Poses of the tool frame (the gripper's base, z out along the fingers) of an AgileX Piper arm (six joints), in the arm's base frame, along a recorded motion.
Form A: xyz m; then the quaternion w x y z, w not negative.
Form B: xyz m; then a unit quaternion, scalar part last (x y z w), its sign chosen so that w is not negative. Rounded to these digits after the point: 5 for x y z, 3 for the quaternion.
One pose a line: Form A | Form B
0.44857, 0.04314, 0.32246, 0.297, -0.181, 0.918, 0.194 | 0.44857, 0.04314, 0.32246, -0.181, 0.918, 0.194, 0.297
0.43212, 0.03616, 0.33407, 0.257, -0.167, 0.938, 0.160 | 0.43212, 0.03616, 0.33407, -0.167, 0.938, 0.160, 0.257
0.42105, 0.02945, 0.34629, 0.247, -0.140, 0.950, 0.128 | 0.42105, 0.02945, 0.34629, -0.140, 0.950, 0.128, 0.247
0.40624, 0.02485, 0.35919, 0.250, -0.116, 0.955, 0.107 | 0.40624, 0.02485, 0.35919, -0.116, 0.955, 0.107, 0.250
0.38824, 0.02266, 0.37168, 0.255, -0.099, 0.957, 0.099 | 0.38824, 0.02266, 0.37168, -0.099, 0.957, 0.099, 0.255
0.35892, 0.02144, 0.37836, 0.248, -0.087, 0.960, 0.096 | 0.35892, 0.02144, 0.37836, -0.087, 0.960, 0.096, 0.248
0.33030, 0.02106, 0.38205, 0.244, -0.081, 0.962, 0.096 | 0.33030, 0.02106, 0.38205, -0.081, 0.962, 0.096, 0.244
